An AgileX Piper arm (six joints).
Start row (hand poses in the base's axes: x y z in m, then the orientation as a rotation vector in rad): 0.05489, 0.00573, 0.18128, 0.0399, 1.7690, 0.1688
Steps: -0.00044, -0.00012, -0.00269, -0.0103, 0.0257, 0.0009; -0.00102, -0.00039, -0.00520, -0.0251, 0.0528, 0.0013; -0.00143, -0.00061, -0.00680, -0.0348, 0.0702, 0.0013; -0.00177, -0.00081, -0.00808, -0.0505, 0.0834, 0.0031; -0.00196, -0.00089, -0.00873, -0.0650, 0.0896, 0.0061; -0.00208, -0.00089, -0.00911, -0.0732, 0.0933, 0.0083; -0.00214, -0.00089, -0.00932, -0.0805, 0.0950, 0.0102
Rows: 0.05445, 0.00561, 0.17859, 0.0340, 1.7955, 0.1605; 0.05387, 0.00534, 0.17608, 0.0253, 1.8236, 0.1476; 0.05346, 0.00512, 0.17448, 0.0198, 1.8416, 0.1390; 0.05312, 0.00492, 0.17320, 0.0078, 1.8559, 0.1262; 0.05293, 0.00484, 0.17255, -0.0050, 1.8631, 0.1153; 0.05281, 0.00484, 0.17217, -0.0126, 1.8673, 0.1096; 0.05275, 0.00484, 0.17196, -0.0195, 1.8695, 0.1044
